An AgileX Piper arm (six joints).
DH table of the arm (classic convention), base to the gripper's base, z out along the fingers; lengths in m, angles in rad. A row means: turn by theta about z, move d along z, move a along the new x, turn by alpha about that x. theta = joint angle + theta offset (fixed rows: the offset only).
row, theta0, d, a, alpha
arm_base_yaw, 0, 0.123, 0, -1.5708
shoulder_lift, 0.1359, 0, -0.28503, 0
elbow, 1.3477, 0, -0.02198, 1.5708
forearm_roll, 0, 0.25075, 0, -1.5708
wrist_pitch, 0, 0, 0, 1.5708
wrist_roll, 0, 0.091, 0, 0
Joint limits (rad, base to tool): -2.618..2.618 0..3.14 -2.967..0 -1.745..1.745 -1.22..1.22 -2.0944..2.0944
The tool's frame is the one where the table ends.
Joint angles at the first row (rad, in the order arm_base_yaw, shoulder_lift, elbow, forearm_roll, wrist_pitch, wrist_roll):
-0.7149, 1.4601, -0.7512, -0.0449, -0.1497, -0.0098
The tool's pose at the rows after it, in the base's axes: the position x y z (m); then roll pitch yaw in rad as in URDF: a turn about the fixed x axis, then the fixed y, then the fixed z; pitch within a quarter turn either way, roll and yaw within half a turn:
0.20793, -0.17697, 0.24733, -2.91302, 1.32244, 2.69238
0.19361, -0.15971, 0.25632, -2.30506, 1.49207, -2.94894
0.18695, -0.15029, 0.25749, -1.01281, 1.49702, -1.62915
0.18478, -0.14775, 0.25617, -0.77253, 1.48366, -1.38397
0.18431, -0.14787, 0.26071, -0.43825, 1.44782, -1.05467
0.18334, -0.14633, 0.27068, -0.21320, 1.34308, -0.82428
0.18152, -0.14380, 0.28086, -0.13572, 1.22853, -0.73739
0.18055, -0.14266, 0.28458, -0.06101, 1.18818, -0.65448
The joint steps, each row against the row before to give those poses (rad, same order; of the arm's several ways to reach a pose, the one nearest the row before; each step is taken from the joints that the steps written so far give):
0.0000, -0.1164, 0.1611, -0.0260, -0.2758, 0.0098
0.0000, -0.0740, 0.0994, -0.0451, -0.2167, 0.0309
0.0000, -0.0242, 0.0533, -0.0282, -0.1231, 0.0147
0.0000, -0.0024, 0.0188, -0.0018, -0.0401, 0.0017
0.0000, 0.0000, -0.0005, 0.0121, -0.0477, 0.0000
0.0000, 0.0000, 0.0000, 0.0041, -0.1114, 0.0022
0.0000, 0.0000, 0.0000, 0.0000, -0.1171, 0.0042
0.0000, -0.0005, 0.0000, 0.0000, -0.0427, 0.0253

